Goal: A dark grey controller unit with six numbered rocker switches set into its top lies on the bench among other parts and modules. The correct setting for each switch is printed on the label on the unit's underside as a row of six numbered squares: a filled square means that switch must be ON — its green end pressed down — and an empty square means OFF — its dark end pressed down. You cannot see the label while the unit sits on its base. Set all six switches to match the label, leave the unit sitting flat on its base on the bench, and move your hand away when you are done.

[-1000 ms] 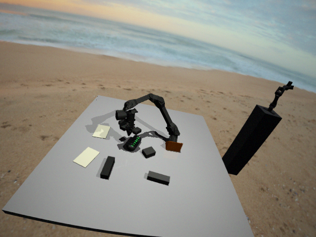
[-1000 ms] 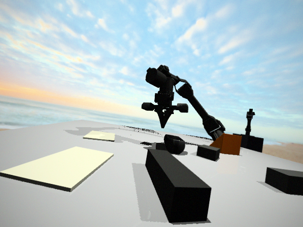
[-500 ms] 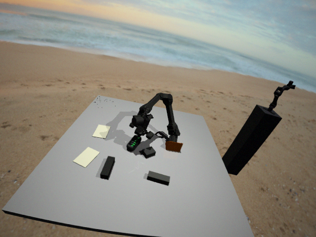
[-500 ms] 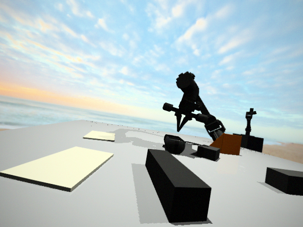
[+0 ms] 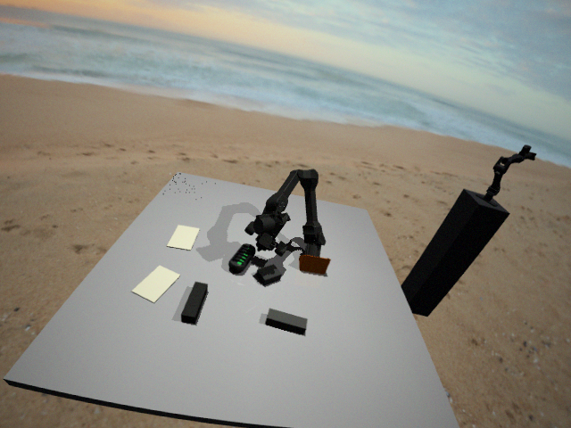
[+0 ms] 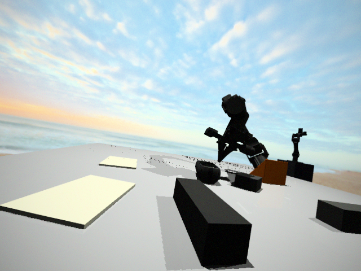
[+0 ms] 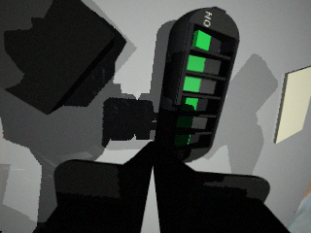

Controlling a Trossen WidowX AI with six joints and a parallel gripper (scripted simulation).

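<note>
My gripper tip is now 70 mm past the small dark block, 90 mm to the right of it and 40 mm above it. Also, from my gripper tip: long black block (150 mm ahead, 300 mm to the left, 40 mm below); grey block (170 mm behind, 280 mm to the left, 40 mm below).
</note>
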